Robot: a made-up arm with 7 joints.
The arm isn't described. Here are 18 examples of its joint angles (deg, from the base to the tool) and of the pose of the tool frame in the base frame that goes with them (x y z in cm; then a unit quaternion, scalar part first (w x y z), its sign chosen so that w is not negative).
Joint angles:
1: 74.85 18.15 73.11 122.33 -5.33 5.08 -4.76
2: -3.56 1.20 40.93 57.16 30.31 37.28 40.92
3: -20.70 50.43 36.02 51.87 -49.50 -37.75 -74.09
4: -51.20 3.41 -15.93 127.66 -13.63 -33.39 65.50
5: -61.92 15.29 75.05 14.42 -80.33 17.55 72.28
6: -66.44 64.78 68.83 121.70 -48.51 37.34 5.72
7: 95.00 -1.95 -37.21 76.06 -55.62 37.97 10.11
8: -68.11 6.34 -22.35 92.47 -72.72 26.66 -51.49
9: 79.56 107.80 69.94 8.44 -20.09 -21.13 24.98
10: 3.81 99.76 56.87 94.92 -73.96 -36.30 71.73
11: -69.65 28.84 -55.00 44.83 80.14 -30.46 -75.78
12: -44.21 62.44 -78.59 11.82 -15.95 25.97 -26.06
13: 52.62 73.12 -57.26 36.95 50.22 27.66 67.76
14: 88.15 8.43 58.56 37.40 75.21 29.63 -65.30
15: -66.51 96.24 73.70 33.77 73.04 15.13 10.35
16: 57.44 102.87 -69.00 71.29 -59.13 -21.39 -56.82
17: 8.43 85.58 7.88 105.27 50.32 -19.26 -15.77
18: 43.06 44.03 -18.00 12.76 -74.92 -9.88 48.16
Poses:
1: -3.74 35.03 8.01 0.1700 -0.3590 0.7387 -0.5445
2: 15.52 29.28 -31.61 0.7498 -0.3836 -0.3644 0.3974
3: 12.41 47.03 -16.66 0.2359 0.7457 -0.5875 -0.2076
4: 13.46 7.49 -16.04 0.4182 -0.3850 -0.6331 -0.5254
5: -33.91 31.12 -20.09 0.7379 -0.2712 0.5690 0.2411
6: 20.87 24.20 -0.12 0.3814 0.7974 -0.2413 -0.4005
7: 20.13 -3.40 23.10 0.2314 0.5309 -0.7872 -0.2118
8: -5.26 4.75 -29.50 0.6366 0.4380 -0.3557 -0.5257
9: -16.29 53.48 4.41 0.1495 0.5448 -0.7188 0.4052
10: 13.29 23.05 25.86 0.3858 0.7350 0.2536 -0.4966
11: -32.47 16.71 -23.91 0.7368 0.6326 0.2300 0.0634
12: -16.46 48.99 -18.52 0.2685 0.2612 0.4206 -0.8263
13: 24.76 45.80 -7.67 0.9287 -0.1703 -0.3190 -0.0816
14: 35.61 33.14 7.57 0.5142 -0.5419 -0.2065 0.6319
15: 18.96 50.54 3.56 0.7396 0.2908 -0.5666 0.2176
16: 20.34 43.11 -1.92 0.0487 0.6130 -0.3785 -0.6918
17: 25.56 22.51 6.77 0.3692 0.1737 -0.8954 -0.1783
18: 26.13 41.91 -19.50 0.7771 0.1939 0.1363 -0.5830
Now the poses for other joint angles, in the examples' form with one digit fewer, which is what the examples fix.
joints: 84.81 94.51 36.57 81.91 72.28 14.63 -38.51
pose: -15.7 32.0 23.4 0.180 -0.098 0.879 -0.429
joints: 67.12 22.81 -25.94 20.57 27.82 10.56 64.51
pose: 40.3 25.8 -7.6 0.719 -0.336 -0.544 -0.272
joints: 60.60 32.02 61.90 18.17 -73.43 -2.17 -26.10
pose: 29.6 42.3 -12.0 0.643 0.574 -0.461 0.213
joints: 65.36 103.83 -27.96 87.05 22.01 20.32 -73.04
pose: 17.7 33.5 18.6 0.014 0.802 -0.538 0.260
